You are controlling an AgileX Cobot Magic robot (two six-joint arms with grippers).
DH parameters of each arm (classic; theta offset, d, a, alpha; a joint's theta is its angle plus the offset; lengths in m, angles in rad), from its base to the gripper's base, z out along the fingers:
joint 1: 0 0.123 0 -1.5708
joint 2: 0.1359 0 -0.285 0
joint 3: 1.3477 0 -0.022 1.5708
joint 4: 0 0.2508 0 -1.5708
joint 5: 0 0 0.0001 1.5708
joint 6: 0 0.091 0 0
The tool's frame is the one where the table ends.
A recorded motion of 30 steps. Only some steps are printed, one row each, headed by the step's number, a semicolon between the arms.
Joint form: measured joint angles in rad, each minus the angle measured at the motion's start. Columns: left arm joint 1, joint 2, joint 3, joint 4, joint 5, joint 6; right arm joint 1, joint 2, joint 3, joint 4, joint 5, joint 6.
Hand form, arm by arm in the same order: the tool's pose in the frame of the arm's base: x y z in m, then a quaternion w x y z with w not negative. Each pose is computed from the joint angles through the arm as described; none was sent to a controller.
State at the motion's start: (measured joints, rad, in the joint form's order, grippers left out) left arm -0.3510 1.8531 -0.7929 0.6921 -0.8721 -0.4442; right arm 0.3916 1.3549 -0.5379 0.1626 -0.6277 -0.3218
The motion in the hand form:
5: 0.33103 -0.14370 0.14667 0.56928 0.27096 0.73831 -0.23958; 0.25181 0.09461 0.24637 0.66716 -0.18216 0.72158 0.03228
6: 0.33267 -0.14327 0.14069 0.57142 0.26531 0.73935 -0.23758; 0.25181 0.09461 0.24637 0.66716 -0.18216 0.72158 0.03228
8: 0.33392 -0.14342 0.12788 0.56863 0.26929 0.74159 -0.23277; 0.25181 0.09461 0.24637 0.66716 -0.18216 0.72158 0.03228
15: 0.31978 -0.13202 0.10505 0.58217 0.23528 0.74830 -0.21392; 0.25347 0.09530 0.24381 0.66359 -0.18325 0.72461 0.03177
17: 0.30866 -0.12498 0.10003 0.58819 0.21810 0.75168 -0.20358; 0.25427 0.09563 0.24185 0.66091 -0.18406 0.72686 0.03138
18: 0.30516 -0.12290 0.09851 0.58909 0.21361 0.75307 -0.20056; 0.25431 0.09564 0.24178 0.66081 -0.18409 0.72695 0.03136
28: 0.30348 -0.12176 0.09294 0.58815 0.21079 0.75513 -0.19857; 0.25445 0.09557 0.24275 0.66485 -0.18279 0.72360 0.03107
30: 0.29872 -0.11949 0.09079 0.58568 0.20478 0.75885 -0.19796; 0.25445 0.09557 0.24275 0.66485 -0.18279 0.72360 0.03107
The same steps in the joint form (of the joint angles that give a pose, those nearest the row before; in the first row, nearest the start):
5: 0.0473 0.0728 0.0000 -0.1116 0.0015 0.1107; 0.0000 0.0000 0.0000 0.0003 0.0000 0.0010
6: 0.0473 0.0951 0.0000 -0.1366 -0.0173 0.1303; 0.0000 0.0000 0.0000 0.0003 0.0000 0.0010
8: 0.0473 0.1372 0.0000 -0.1524 -0.0420 0.1662; 0.0000 0.0000 0.0000 0.0003 0.0000 0.0010
15: 0.0483 0.1868 0.0924 -0.2906 -0.1694 0.2705; 0.0000 0.0118 -0.0022 0.0003 0.0000 0.0010
17: 0.0483 0.1867 0.1522 -0.3486 -0.2263 0.3048; 0.0000 0.0190 -0.0022 0.0003 0.0000 0.0010
18: 0.0483 0.1867 0.1701 -0.3635 -0.2420 0.3133; 0.0000 0.0193 -0.0022 0.0003 0.0000 0.0010
28: 0.0483 0.2057 0.1781 -0.3746 -0.2632 0.3226; 0.0000 0.0193 -0.0022 0.0004 -0.0108 0.0009
30: 0.0483 0.2057 0.2001 -0.3860 -0.2772 0.3226; 0.0000 0.0193 -0.0022 0.0004 -0.0108 0.0009

